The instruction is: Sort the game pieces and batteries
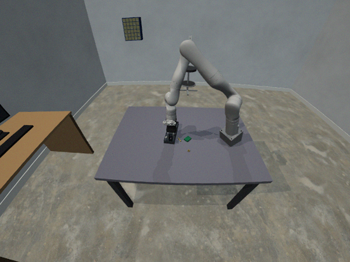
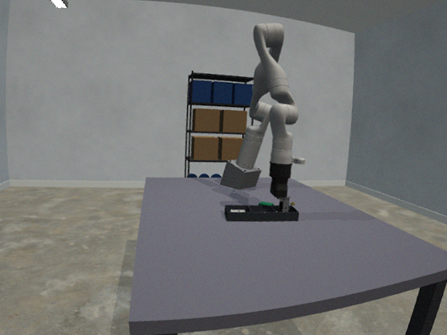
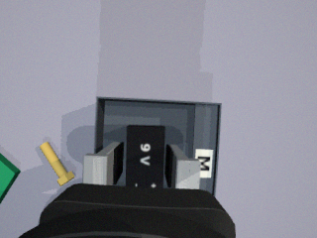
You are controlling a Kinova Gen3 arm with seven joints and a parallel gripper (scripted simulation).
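My hand is 10 mm to the left of the black 9-volt battery and 20 mm above it. The rest, counted from my hand: yellow bolt: 70 mm behind, 20 mm to the right, 30 mm below; dark divided bin: 10 mm ahead, 80 mm to the right, 20 mm below; green flat piece: 130 mm behind, 30 mm to the right, 30 mm below.
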